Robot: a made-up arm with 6 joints.
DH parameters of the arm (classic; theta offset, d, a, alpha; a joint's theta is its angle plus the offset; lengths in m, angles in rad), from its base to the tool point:
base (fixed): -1.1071 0 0.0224 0
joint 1: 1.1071 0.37 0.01 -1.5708
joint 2: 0.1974 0 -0.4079 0
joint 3: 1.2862 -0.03 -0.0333 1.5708
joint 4: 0 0.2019 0.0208 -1.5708
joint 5: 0 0.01 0.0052 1.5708
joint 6: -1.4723 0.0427 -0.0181 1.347
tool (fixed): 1.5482 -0.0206 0 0
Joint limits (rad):
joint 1: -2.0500..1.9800
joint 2: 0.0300..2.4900
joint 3: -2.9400..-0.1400
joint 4: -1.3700..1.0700
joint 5: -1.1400..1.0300
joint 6: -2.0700..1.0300
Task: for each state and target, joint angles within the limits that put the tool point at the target. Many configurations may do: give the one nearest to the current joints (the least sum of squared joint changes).
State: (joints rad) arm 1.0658 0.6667 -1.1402 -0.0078 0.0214 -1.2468
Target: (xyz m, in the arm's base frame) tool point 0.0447 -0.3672 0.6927
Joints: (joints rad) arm 1.5581 0.0300 -1.4392 -0.1215 0.2084 -1.2971
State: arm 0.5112 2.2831 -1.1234 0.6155 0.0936 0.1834
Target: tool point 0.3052 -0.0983 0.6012
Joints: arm -0.3240 1.6695 -0.8192 0.4718 0.1366 0.1315
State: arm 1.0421 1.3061 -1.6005 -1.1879 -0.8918 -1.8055
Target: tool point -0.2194 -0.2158 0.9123
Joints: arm 0.5866 0.6290 -2.0647 -1.2155 -0.9397 -1.8291
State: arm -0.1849 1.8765 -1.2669 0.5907 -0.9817 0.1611
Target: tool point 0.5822 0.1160 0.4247
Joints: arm 0.2393 2.4887 -1.6563 0.6411 -0.9684 0.1445
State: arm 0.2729 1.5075 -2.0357 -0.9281 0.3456 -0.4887
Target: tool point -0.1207 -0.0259 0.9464
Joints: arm -0.3404 0.8606 -2.1623 -0.6547 0.2963 -0.3736
